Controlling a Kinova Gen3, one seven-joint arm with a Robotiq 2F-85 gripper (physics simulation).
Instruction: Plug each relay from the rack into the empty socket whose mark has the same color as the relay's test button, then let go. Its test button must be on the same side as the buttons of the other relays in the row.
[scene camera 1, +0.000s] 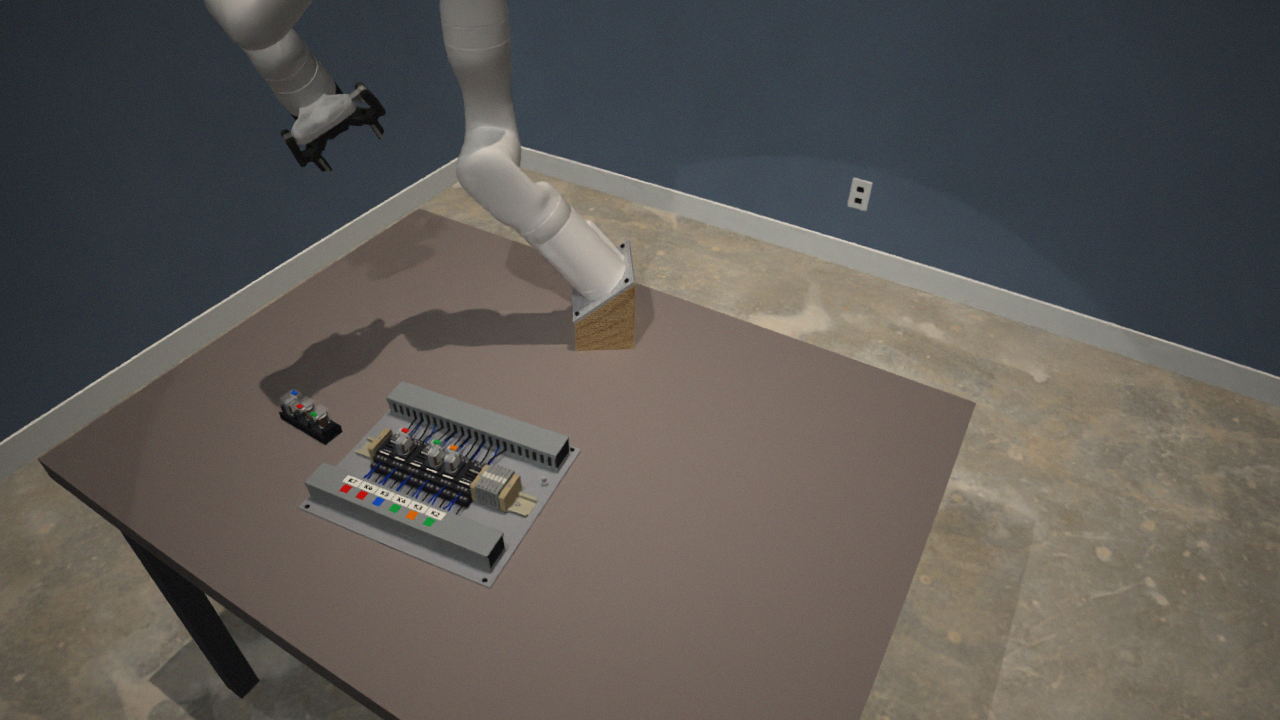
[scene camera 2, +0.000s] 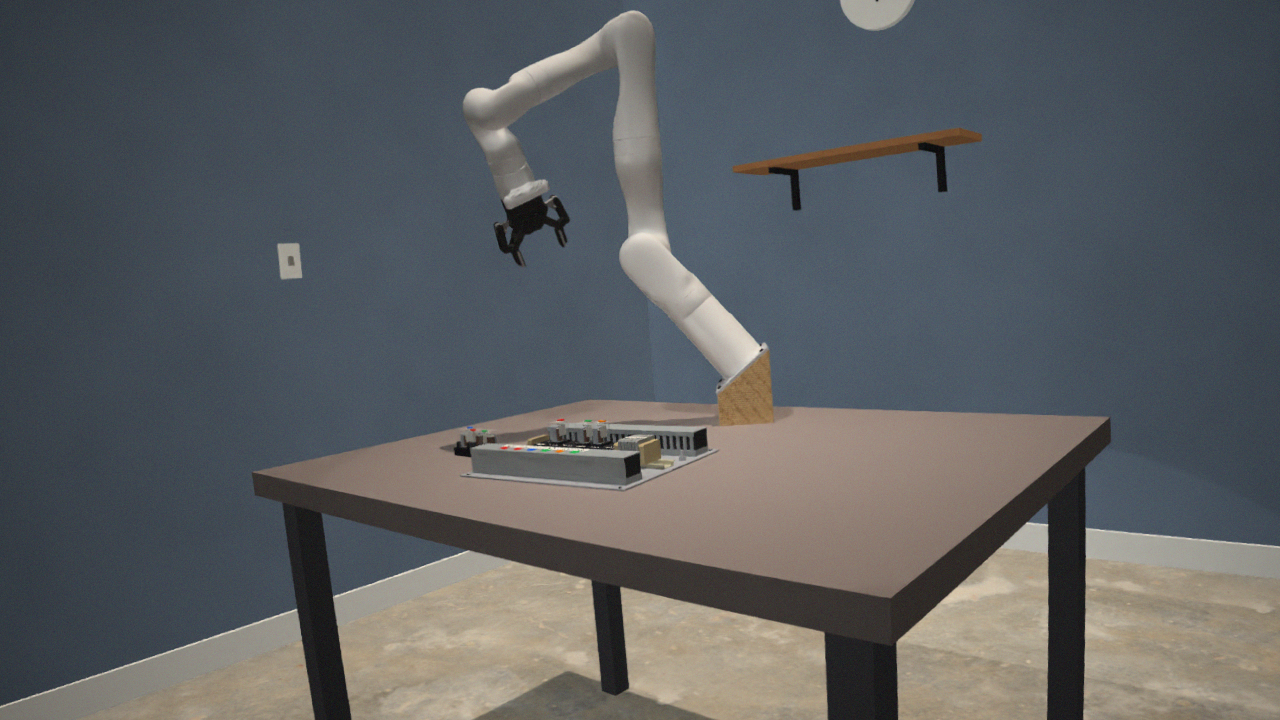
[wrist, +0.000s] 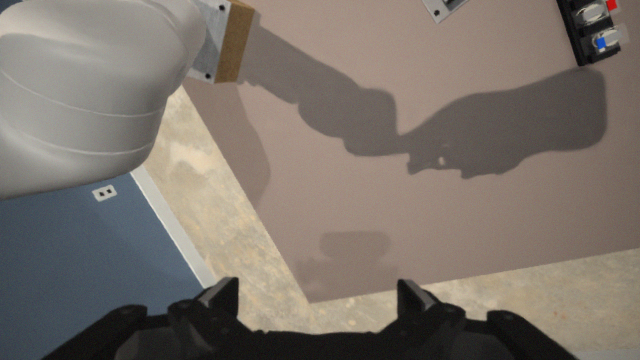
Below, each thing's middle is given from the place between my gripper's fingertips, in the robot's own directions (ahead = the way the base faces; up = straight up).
I see my gripper 35 cm above the grey board (scene camera 1: 514, 526), 29 cm short of it and 25 cm to the right of it.
